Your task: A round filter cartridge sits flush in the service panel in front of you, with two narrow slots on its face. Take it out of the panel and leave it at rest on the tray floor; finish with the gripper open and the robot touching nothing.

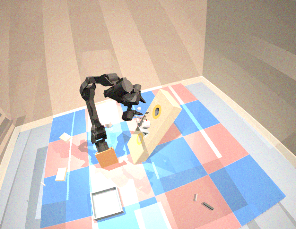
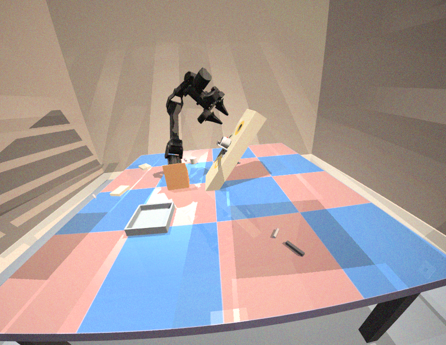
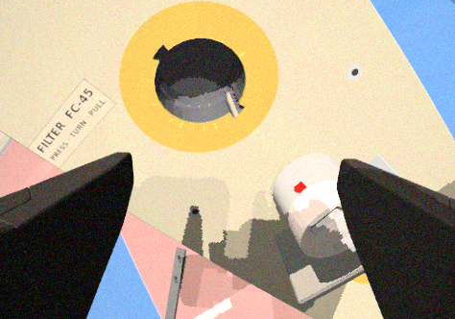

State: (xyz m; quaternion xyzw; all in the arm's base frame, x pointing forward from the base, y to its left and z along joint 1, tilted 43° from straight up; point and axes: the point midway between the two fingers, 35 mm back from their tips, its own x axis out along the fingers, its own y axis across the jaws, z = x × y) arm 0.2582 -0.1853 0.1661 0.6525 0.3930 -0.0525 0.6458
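Right now the white round filter cartridge is 1 cm behind my gripper tip, 1 cm to the left of it and 11 cm below it. The rest, counted from my gripper tip: grey tray 36 cm behind, 25 cm to the right, 32 cm below.
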